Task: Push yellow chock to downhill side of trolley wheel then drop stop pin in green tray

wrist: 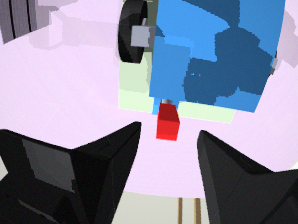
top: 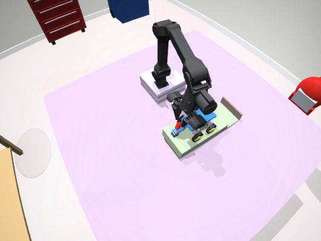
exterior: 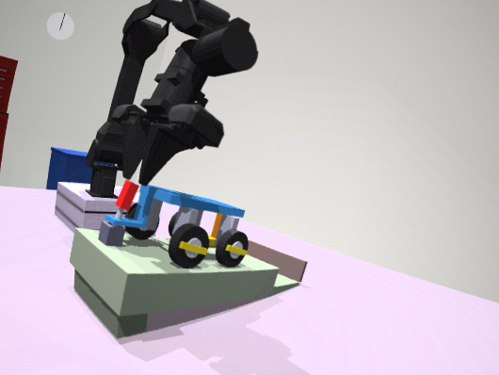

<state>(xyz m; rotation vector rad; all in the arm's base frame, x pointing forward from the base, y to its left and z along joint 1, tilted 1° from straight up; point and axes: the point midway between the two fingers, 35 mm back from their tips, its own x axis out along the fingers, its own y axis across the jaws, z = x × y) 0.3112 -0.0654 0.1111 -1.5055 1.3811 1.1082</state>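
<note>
Now: gripper tip 1 cm to the left of the red-headed stop pin and 4 cm above it. Round my gripper tip: blue trolley (1 cm ahead, 9 cm to the left, 5 cm below); pale green ramp (1 cm ahead, 10 cm to the left, 12 cm below); yellow chock (5 cm behind, 19 cm to the left, 9 cm below).
</note>
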